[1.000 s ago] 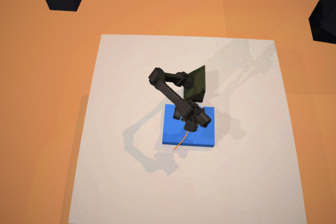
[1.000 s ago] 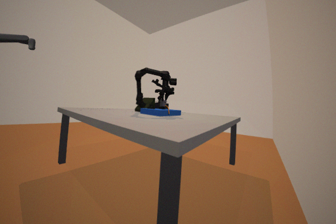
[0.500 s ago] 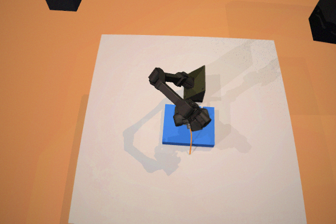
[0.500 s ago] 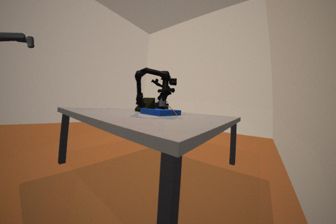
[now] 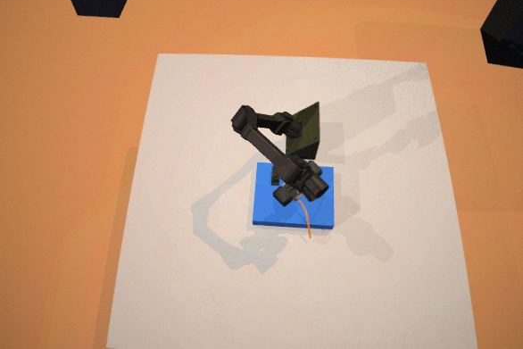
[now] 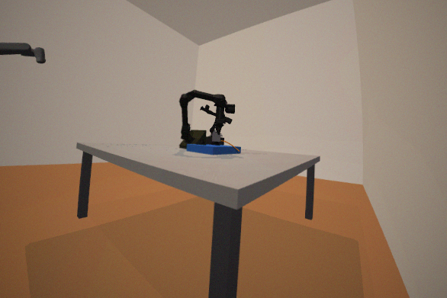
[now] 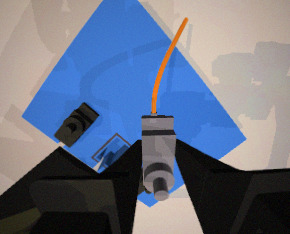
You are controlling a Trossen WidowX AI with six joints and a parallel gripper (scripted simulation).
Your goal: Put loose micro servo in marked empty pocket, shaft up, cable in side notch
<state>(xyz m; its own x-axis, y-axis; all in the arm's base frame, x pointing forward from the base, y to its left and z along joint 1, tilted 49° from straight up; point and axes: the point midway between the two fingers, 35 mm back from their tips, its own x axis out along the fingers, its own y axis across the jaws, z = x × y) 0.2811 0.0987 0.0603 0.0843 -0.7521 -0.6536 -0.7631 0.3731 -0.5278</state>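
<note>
The blue deck is 1 cm ahead of my gripper tip and 10 cm below it.
</note>
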